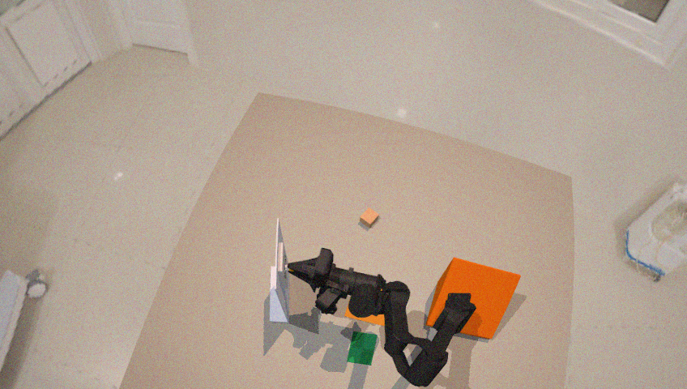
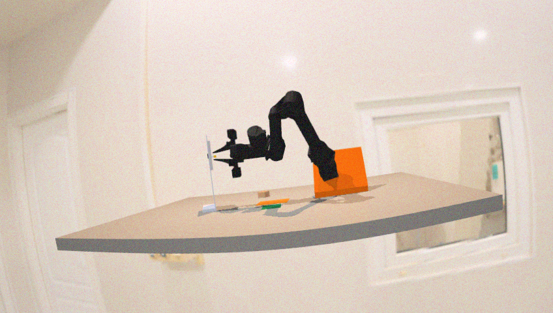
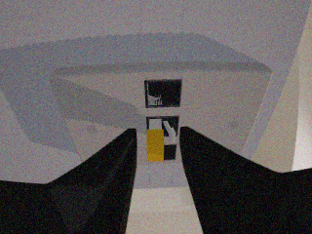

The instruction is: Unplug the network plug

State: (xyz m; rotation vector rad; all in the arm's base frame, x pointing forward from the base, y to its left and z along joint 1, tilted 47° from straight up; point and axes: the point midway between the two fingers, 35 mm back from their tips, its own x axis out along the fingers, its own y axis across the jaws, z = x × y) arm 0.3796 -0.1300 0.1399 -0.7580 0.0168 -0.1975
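Now: gripper tip 1 cm short of the yellow plug. Round my gripper tip: marked orange square 21 cm below, 21 cm behind, 2 cm to the right; thin pale tab 1 cm ahead, 1 cm above; upright white panel 8 cm below, 3 cm ahead.
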